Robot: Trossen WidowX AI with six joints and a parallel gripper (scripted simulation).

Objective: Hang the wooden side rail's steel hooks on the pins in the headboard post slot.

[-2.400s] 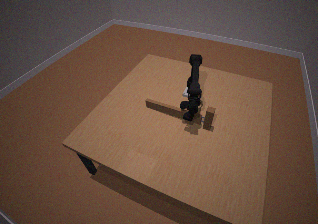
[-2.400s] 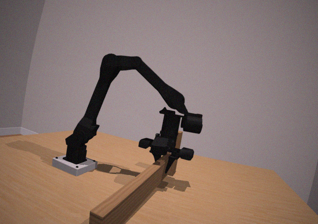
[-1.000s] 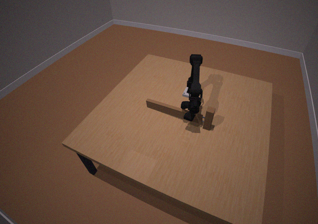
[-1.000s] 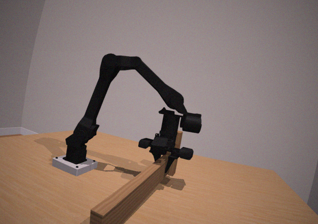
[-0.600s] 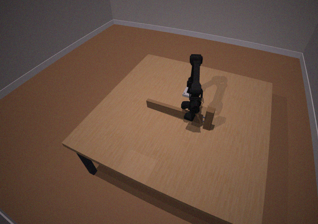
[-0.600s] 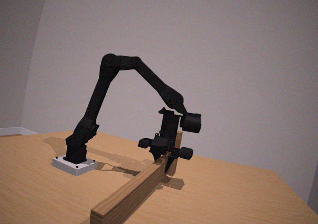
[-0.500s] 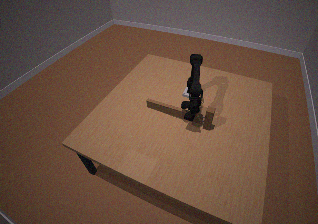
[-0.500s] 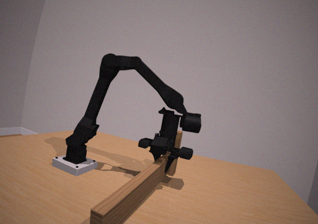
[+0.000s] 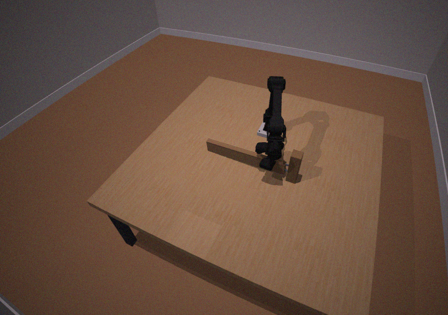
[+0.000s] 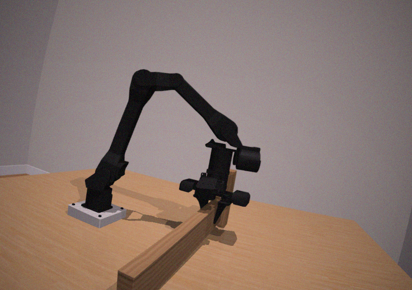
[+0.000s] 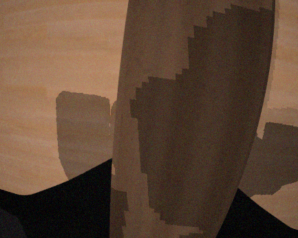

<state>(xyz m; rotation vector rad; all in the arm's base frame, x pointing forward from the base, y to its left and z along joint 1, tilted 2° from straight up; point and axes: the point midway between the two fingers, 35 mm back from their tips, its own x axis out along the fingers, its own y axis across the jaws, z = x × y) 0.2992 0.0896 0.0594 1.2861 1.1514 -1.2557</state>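
My gripper tip is now 110 mm to the right of the headboard post, 40 mm below it and 10 mm short of it.
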